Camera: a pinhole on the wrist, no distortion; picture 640 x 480 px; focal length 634.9 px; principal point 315.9 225.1 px. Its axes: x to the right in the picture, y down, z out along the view. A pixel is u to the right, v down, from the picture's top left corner.
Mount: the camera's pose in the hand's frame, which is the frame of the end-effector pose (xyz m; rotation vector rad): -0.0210 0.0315 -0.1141 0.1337 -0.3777 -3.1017
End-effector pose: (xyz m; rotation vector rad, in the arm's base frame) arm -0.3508 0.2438 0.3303 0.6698 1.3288 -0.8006
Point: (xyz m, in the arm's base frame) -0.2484 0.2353 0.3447
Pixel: 214 218
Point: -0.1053 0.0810 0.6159
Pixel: 587 273
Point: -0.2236 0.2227 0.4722
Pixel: 554 218
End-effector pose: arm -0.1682 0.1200 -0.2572 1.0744 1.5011 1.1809
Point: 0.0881 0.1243 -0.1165
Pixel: 339 150
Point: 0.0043 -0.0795 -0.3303
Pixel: outside the picture
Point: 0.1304 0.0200 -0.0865
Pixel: 513 136
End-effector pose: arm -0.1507 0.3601 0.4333 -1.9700 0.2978 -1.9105
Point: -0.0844 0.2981 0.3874
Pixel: 233 198
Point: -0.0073 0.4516 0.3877
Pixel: outside the picture
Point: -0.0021 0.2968 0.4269
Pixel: 137 270
